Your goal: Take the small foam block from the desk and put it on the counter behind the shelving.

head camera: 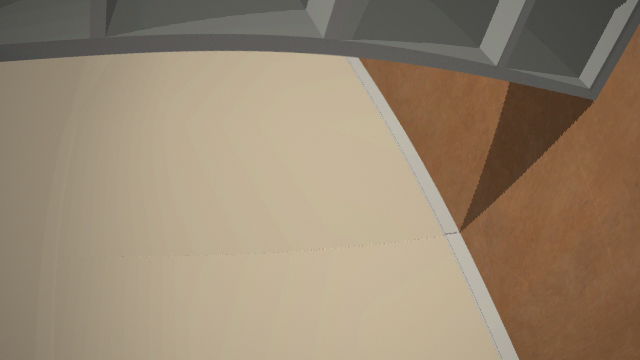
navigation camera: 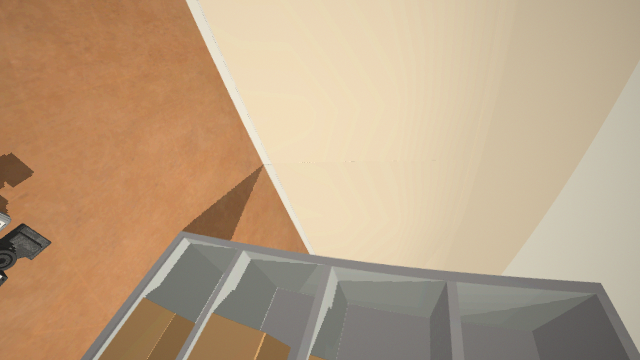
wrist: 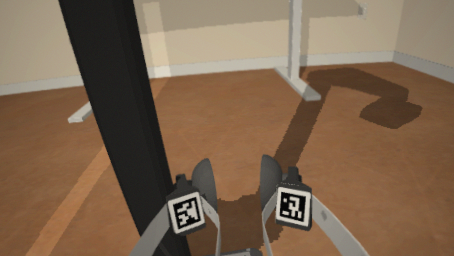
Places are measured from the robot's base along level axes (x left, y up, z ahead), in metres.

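Pixels of known places: gripper, between the fingertips: (wrist: 236, 176).
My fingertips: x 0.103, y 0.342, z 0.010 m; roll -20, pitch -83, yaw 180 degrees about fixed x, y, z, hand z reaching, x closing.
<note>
For each thing: its top centre in the pictures, then the offset to it from my fingertips. "pt": a spot on its surface instead. Level surfaces: height alone.
- grey shelving, a spot on its surface: (head camera: 200, 42) (navigation camera: 392, 269) pt dx -0.921, dy +0.884, dz +0.346 m
- white leg, a spot on its surface: (wrist: 295, 40) pt dx +1.231, dy -0.079, dz +0.570 m
- brown floor, height of its surface: dy -0.342 m
My gripper (wrist: 236, 176) is open in the wrist view, with floor showing between its two rubber fingertips. Part of a dark, tagged assembly of mine shows at the left edge of the navigation view. The grey shelving (head camera: 200, 42) (navigation camera: 390, 267) shows along the top of the head view and along the bottom of the navigation view. A white leg (wrist: 295, 40) with a flat foot, apparently the desk's, stands near the wall in the wrist view. The desk's top, the foam block and the counter do not show.
My black mast (wrist: 120, 100) runs down the left of the wrist view. Brown boxes (navigation camera: 230, 335) sit in shelving compartments. A beige wall (head camera: 250, 150) (navigation camera: 375, 100) with white skirting (head camera: 415, 150) meets the brown floor (head camera: 565, 250) (navigation camera: 125, 100). Shadows lie on the floor.
</note>
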